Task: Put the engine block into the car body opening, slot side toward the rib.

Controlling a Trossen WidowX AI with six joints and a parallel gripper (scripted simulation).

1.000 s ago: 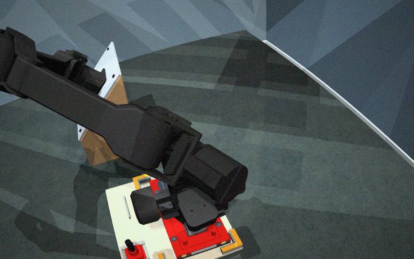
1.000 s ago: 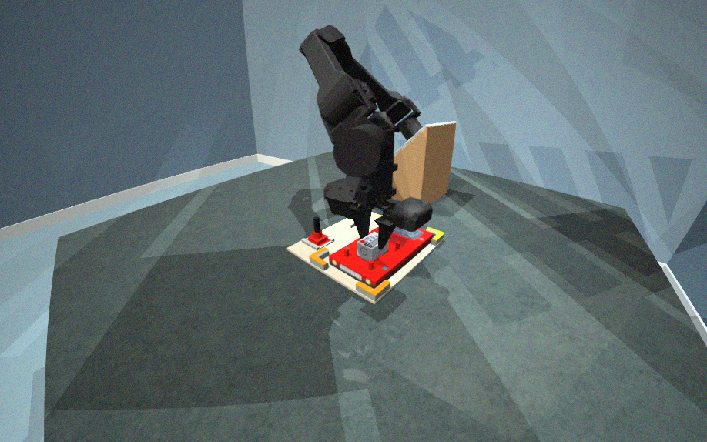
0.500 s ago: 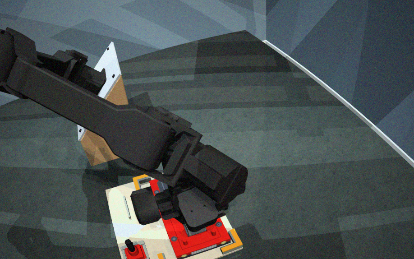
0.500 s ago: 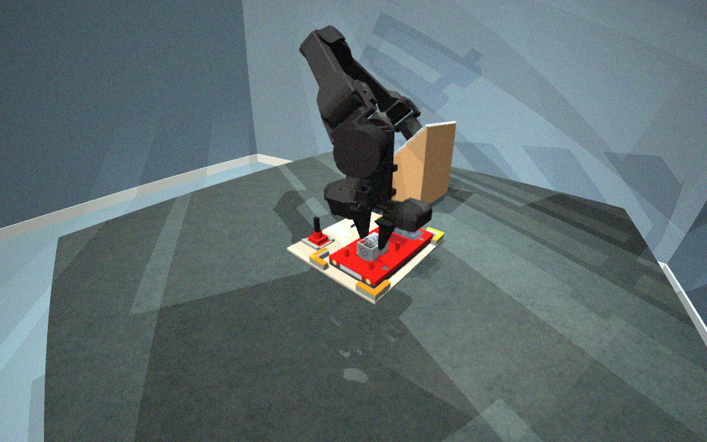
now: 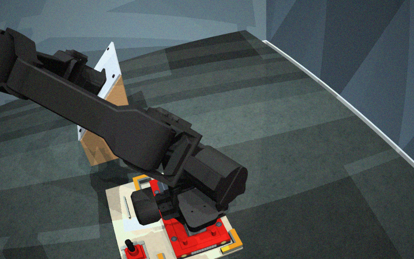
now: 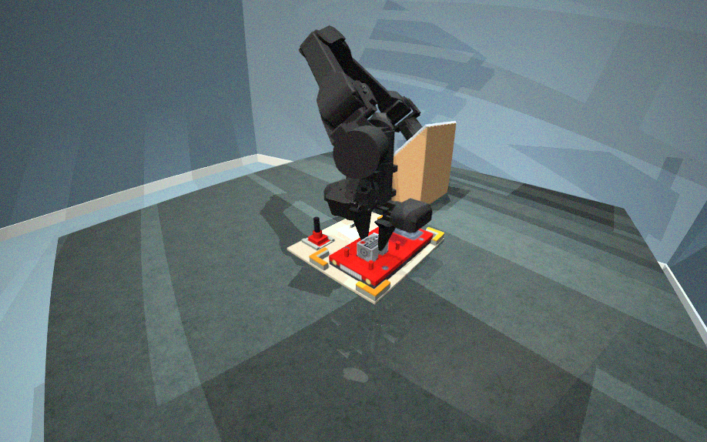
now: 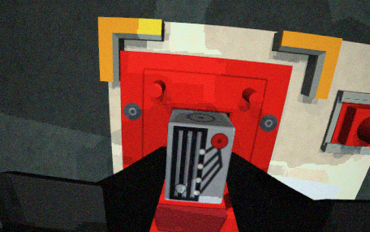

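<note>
The grey engine block is 1 cm below my gripper tip. The rest, counted from my gripper tip: grey bar (4 cm behind, 3 cm to the right, 3 cm below).
</note>
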